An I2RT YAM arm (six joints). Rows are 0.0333 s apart.
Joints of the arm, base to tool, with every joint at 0 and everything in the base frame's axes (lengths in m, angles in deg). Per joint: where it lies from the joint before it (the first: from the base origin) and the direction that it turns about. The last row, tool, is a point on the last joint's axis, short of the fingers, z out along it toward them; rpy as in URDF.
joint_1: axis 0 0 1 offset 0 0 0.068
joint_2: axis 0 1 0 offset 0.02 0.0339 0.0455
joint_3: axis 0 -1 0 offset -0.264 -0.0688 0
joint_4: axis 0 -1 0 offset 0.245 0.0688 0.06
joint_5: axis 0 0 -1 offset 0.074 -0.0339 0.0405
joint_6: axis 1 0 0 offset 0.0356 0 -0.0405
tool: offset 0 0 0 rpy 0 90 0
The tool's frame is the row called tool.
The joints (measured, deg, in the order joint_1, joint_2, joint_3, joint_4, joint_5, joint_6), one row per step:
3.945 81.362 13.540 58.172 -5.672 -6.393
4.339 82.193 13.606 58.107 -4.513 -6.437
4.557 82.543 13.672 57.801 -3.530 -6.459
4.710 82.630 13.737 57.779 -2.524 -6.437
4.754 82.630 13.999 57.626 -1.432 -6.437
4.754 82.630 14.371 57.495 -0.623 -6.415
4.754 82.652 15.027 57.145 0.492 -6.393
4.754 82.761 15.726 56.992 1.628 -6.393
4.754 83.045 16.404 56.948 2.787 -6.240
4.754 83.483 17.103 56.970 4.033 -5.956
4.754 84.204 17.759 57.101 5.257 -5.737
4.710 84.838 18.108 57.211 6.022 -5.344
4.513 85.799 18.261 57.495 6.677 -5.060
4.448 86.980 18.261 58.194 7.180 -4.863
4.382 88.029 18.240 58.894 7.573 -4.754
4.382 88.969 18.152 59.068 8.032 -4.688
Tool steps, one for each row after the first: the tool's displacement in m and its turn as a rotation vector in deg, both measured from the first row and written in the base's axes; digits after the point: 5 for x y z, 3 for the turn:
0.00075 0.00097 -0.00298 -0.305 0.806 -0.740
0.00112 0.00129 -0.00460 -0.554 1.377 -1.483
0.00145 0.00133 -0.00470 -0.719 1.410 -2.324
0.00249 0.00092 -0.00383 -0.903 1.287 -3.355
0.00396 0.00053 -0.00244 -0.998 1.039 -4.156
0.00647 0.00005 -0.00026 -1.137 0.745 -5.260
0.00925 -0.00043 0.00218 -1.274 0.297 -6.384
0.01207 -0.00092 0.00404 -1.270 -0.050 -7.556
0.01509 -0.00144 0.00552 -1.154 -0.322 -8.834
0.01817 -0.00194 0.00583 -1.129 -0.389 -10.079
0.02003 -0.00246 0.00503 -0.898 -0.202 -10.940
0.02146 -0.00364 0.00229 -0.822 0.320 -11.827
0.02250 -0.00416 -0.00129 -0.802 0.794 -12.418
0.02332 -0.00464 -0.00444 -0.832 1.155 -12.888
0.02354 -0.00491 -0.00841 -1.012 1.985 -13.346

